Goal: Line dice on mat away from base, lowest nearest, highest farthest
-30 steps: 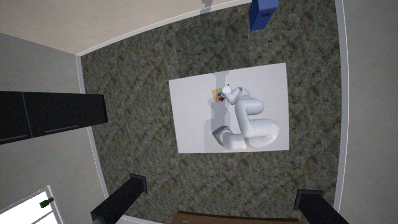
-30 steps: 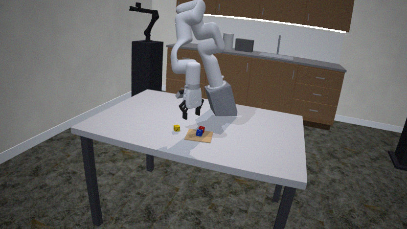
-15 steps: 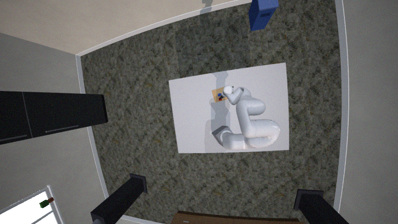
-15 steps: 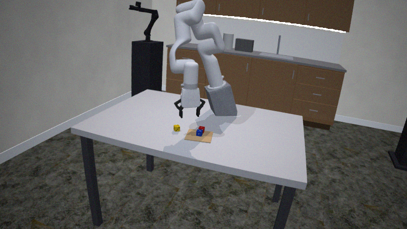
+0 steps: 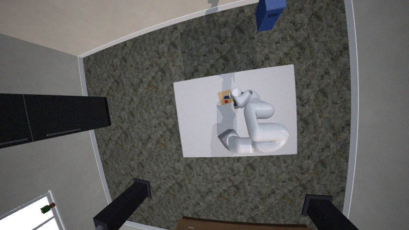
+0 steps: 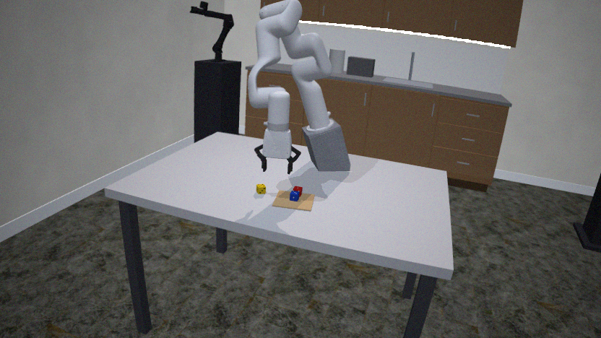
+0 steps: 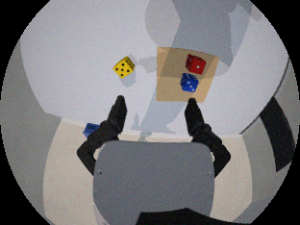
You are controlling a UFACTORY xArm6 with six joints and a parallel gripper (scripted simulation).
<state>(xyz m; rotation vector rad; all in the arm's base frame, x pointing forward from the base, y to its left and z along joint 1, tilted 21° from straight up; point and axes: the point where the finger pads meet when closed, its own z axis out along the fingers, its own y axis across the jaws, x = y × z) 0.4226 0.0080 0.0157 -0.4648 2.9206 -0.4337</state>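
Now: the yellow die 60 mm to the right of my hand and 100 mm below it. Also, from my hand: red die: 50 mm behind, 70 mm to the left, 90 mm below; blue die: 10 mm behind, 70 mm to the left, 90 mm below; tan mat: 10 mm behind, 70 mm to the left, 110 mm below.
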